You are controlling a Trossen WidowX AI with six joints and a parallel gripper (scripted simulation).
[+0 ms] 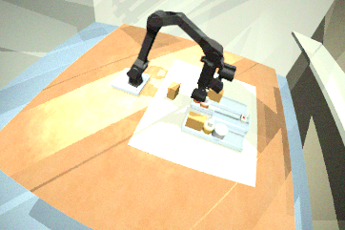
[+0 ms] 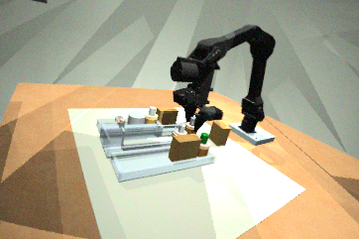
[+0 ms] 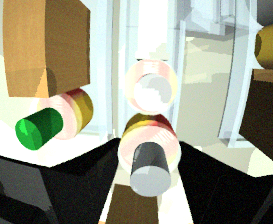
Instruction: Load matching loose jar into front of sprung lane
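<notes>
Now: gripper tip 8 cm to the right of the green-lidded jar and 1 cm above it. Round my gripper tip: grey lane unit (16 cm ahead, 4 cm below, 1 cm to the right); then pusher plate (15 cm ahead, 1 cm to the right, 1 cm below).
</notes>
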